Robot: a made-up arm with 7 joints. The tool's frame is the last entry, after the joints.
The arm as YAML. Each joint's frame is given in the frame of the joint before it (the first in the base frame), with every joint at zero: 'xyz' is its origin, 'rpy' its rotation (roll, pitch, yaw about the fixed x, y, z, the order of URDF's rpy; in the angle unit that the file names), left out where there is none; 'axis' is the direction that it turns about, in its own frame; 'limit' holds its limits. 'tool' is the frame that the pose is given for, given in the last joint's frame.
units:
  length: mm
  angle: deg
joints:
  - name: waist
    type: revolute
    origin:
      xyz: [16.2, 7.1, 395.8]
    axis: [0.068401, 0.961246, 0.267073]
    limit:
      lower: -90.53
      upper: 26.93
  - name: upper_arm
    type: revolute
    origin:
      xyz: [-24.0, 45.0, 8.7]
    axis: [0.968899, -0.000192, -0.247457]
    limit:
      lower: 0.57
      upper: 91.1
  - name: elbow
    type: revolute
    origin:
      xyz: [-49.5, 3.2, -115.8]
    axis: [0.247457, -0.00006, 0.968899]
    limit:
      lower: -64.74
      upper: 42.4
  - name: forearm
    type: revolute
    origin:
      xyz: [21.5, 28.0, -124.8]
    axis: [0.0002, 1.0, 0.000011]
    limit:
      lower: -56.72
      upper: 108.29
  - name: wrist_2
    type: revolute
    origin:
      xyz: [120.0, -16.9, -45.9]
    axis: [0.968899, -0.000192, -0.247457]
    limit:
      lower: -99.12
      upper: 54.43
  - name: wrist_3
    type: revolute
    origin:
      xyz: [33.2, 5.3, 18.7]
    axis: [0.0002, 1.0, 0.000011]
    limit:
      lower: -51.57
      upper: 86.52
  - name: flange
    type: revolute
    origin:
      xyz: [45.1, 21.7, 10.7]
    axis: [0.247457, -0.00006, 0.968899]
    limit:
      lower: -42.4
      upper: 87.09
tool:
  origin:
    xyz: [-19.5, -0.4, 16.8]
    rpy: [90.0, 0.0, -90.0]
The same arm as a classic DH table. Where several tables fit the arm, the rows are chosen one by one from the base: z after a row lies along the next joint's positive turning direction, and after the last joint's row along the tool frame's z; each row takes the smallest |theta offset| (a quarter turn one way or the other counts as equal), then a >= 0, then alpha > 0; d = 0 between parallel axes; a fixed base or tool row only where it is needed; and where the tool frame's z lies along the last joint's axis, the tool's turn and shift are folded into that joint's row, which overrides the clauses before.
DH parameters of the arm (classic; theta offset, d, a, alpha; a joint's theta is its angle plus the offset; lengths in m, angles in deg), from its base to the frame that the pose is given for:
base (fixed): -4.07 0.3935 0.0157 -74.51
waist: -75.12 0.0525 -0.0100 -90.00
upper_arm: 74.00 -0.0447 -0.0032 90.00
elbow: 90.00 -0.2400 0.0517 -90.00
forearm: 90.00 0.0111 0.0148 90.00
wrist_2: 0.00 0.1552 -0.0263 -90.00
wrist_3: -90.00 0.0270 0.0410 90.00
flange: -89.99 0.0389 0.0004 104.33
tool (fixed): 0.01 0.0238 0.0000 0.00
Joint limits (deg, base to tool): -90.53..26.93 0.57..91.10 -64.74..42.40 -56.72..108.29 -99.12..54.43 -51.57..86.52 -42.40..87.09

